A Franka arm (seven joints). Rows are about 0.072 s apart.
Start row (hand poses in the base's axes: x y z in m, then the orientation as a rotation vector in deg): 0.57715, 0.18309, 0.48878, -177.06, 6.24, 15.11
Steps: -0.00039, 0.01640, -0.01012, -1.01, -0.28, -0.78; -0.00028, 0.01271, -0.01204, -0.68, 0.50, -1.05; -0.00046, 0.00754, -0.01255, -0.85, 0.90, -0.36; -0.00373, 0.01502, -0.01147, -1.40, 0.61, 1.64; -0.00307, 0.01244, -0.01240, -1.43, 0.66, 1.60; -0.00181, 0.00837, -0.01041, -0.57, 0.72, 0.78; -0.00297, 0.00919, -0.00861, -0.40, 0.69, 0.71; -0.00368, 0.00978, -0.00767, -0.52, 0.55, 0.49; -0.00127, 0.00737, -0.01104, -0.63, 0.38, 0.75; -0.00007, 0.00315, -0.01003, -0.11, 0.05, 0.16; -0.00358, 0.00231, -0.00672, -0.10, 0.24, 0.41; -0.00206, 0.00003, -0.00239, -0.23, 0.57, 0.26; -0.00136, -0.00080, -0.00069, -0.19, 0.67, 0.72; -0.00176, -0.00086, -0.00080, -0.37, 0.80, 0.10; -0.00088, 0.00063, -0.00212, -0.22, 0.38, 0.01
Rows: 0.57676, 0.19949, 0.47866, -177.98, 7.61, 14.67; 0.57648, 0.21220, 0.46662, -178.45, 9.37, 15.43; 0.57602, 0.21974, 0.45407, 178.71, -10.08, -16.80; 0.57229, 0.23476, 0.44260, 177.18, -7.66, -17.47; 0.56922, 0.24720, 0.43020, 175.58, -5.34, -18.19; 0.56741, 0.25557, 0.41979, 174.84, -4.19, -19.16; 0.56444, 0.26476, 0.41118, 174.26, -3.13, -20.11; 0.56076, 0.27454, 0.40351, 173.60, -2.43, -20.84; 0.55949, 0.28191, 0.39247, 172.83, -1.38, -21.27; 0.55942, 0.28506, 0.38244, 172.70, -1.15, -21.32; 0.55584, 0.28737, 0.37572, 172.51, -0.53, -21.63; 0.55378, 0.28740, 0.37333, 172.14, -0.14, -22.43; 0.55242, 0.28660, 0.37264, 171.73, 0.96, -23.34; 0.55066, 0.28574, 0.37184, 171.19, 1.10, -24.48; 0.54978, 0.28637, 0.36972, 170.89, 1.10, -25.02
